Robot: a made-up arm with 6 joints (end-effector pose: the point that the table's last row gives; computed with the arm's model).
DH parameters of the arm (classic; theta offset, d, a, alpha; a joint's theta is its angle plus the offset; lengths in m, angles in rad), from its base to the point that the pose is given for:
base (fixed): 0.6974 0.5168 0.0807 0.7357
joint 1: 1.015 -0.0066 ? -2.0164
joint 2: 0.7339 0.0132 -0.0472 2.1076
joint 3: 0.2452 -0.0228 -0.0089 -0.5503
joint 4: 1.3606 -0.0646 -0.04 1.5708
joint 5: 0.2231 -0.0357 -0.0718 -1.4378
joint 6: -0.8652 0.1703 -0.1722 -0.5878
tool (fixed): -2.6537 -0.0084 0 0
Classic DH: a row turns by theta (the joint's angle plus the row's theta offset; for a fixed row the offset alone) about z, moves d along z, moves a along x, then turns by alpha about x.
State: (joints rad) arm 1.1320 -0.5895 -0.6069 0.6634 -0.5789 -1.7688
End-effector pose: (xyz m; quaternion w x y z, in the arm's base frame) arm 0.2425 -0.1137 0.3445 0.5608 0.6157 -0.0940 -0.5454
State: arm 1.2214 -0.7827 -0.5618 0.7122 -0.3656 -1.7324
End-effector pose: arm 0.2957 -0.0654 0.3661 0.6606 0.6070 -0.0012 -0.4416
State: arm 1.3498 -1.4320 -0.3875 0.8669 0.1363 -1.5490
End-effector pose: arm 0.3497 0.1213 0.4352 0.7414 0.6350 0.2166 -0.0155
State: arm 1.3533 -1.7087 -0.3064 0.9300 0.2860 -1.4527
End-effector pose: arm 0.3297 0.1742 0.4713 0.6713 0.6719 0.2792 0.1413
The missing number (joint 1, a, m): -0.1244
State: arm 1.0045 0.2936 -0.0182 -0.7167 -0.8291 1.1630
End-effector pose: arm 0.2097 -0.0726 0.6569 0.7404 0.1409 -0.5529 0.3552
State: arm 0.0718 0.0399 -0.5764 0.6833 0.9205 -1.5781
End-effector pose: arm 0.2422 -0.1625 0.5176 0.6327 -0.5110 -0.1465 -0.5631
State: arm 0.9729 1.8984 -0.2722 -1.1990 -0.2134 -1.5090
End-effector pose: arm -0.0378 0.0059 0.3803 0.3115 -0.3002 0.7347 0.5226
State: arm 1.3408 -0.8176 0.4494 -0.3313 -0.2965 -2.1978
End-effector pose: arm 0.2618 -0.0162 0.3552 0.6850 0.3709 0.3083 -0.5461
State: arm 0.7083 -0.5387 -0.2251 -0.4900 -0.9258 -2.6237
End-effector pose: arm 0.0182 0.0058 0.3993 0.1549 -0.1669 -0.0273 0.9733
